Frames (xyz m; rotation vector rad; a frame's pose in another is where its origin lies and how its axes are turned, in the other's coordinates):
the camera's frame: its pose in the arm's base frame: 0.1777 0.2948 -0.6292 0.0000 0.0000 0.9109
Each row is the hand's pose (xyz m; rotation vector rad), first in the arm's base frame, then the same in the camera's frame.
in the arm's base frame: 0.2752 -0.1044 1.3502 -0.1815 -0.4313 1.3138
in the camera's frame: -0.2556 -0.3218 1.9794 -0.3298 -0.2876 0.4185
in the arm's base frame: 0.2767 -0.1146 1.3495 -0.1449 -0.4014 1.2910
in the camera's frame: -0.2628 -0.3292 1.9787 -0.2874 -0.2780 0.3931
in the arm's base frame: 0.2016 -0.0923 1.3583 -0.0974 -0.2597 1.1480
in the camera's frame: -0.2912 -0.2562 1.9875 -0.1912 -0.1805 0.2426
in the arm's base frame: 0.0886 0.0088 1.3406 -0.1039 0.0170 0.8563
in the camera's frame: -0.2806 -0.1049 1.9698 -0.0832 0.0591 -0.0538
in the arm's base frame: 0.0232 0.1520 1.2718 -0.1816 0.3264 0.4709
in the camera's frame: -0.2075 0.0345 1.9010 -0.0195 0.3724 -0.4295
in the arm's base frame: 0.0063 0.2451 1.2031 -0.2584 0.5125 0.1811
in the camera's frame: -0.1443 0.1049 1.8323 -0.0068 0.5856 -0.7044
